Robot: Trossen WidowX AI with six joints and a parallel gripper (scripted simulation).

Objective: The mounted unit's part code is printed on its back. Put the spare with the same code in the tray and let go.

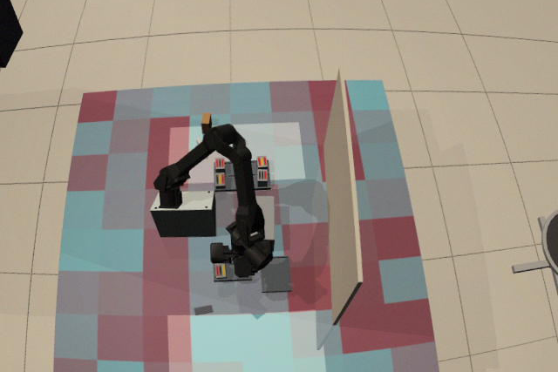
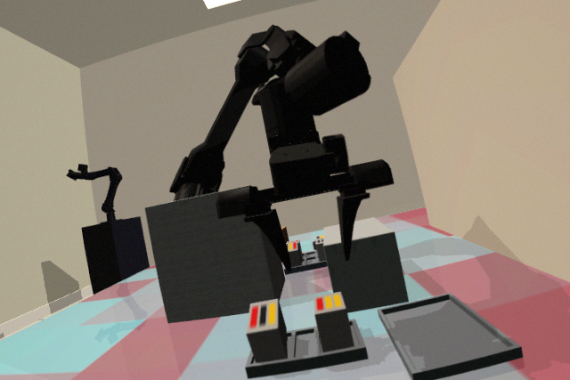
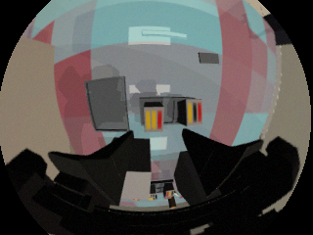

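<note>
The tray is 110 mm ahead of my gripper tip and 90 mm below it. Also, from my gripper tip: upright board: 290 mm ahead, 180 mm to the left, 130 mm above.
</note>
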